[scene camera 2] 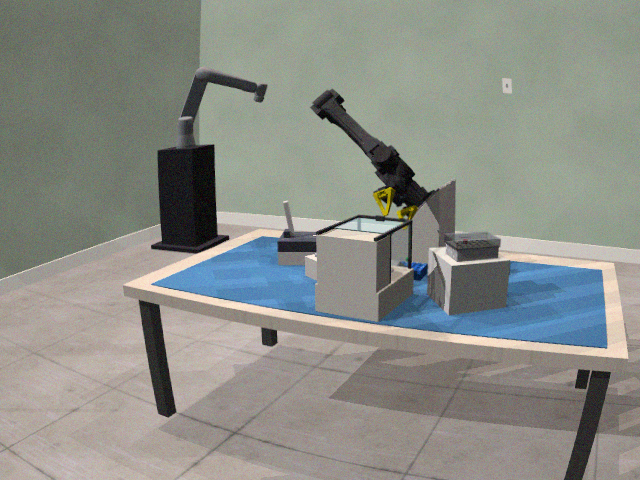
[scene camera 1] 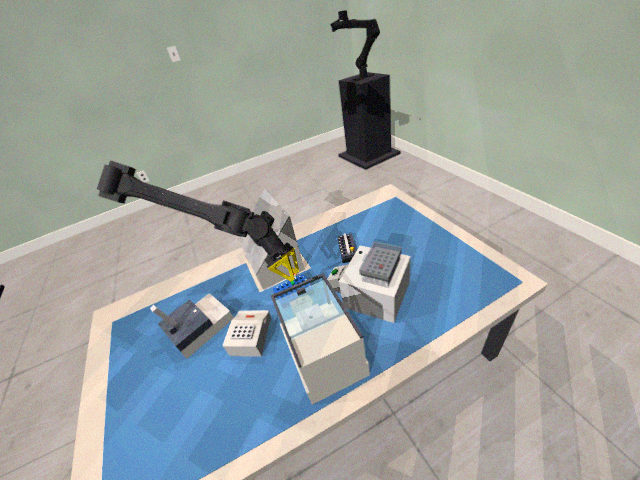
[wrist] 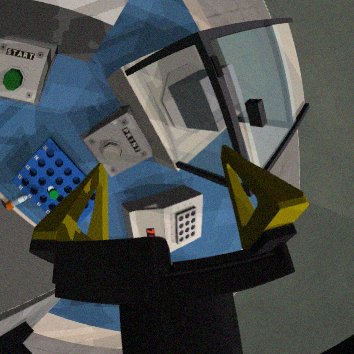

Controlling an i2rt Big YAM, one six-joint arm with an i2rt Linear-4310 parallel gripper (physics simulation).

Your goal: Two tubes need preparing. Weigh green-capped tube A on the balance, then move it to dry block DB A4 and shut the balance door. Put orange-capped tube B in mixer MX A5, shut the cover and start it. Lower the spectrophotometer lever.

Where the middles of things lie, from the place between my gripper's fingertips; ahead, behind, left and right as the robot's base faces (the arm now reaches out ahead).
My hand is 17 cm short of the glass-box balance [scene camera 2: 364, 271], 4 cm to the left of it and 8 cm above it. Round my hand: mixer [scene camera 2: 468, 275]: 10 cm ahead, 24 cm to the left, 9 cm below.
